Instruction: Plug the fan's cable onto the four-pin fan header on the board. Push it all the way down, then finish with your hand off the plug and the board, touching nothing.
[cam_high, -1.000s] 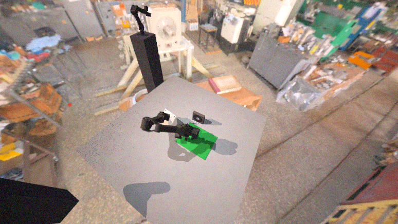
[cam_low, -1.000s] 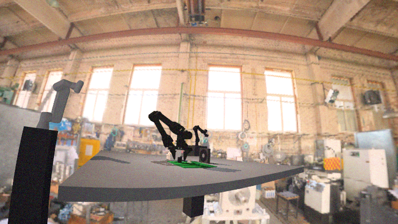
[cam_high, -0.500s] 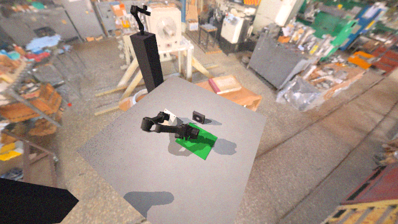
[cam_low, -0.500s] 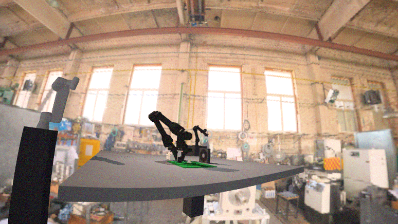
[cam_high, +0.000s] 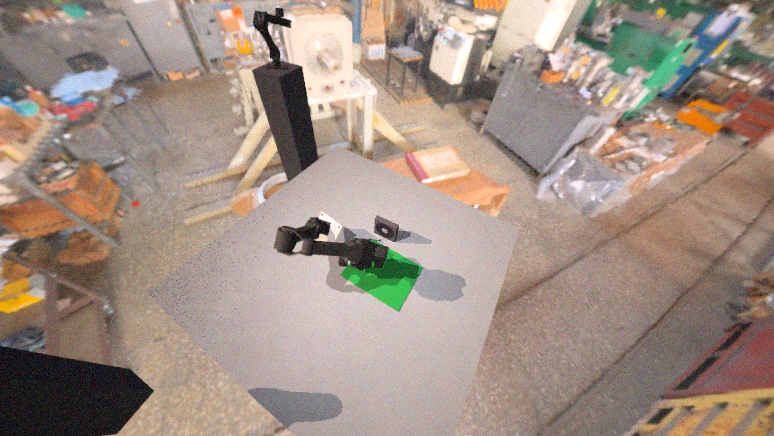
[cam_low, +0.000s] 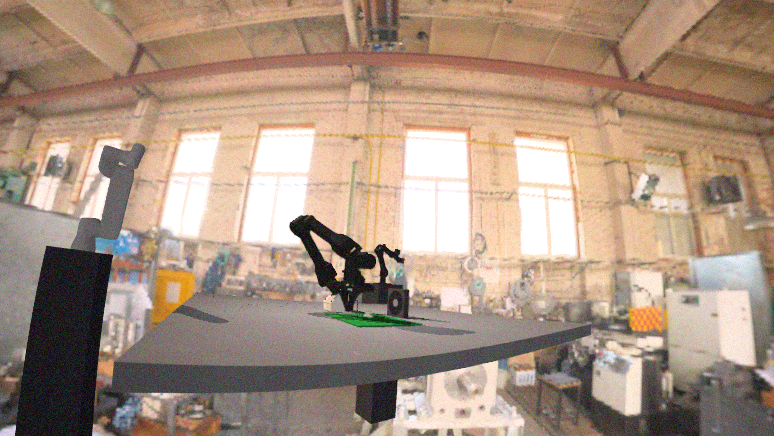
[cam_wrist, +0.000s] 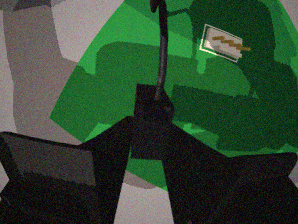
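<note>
My gripper tip is now 9 cm short of the flat green board, 5 cm to the right of it and 5 cm above it. Also, from my gripper tip: dark plug 1 cm to the left, 1 cm above; then black fan 1 cm ahead, 23 cm to the left, 3 cm above.
</note>
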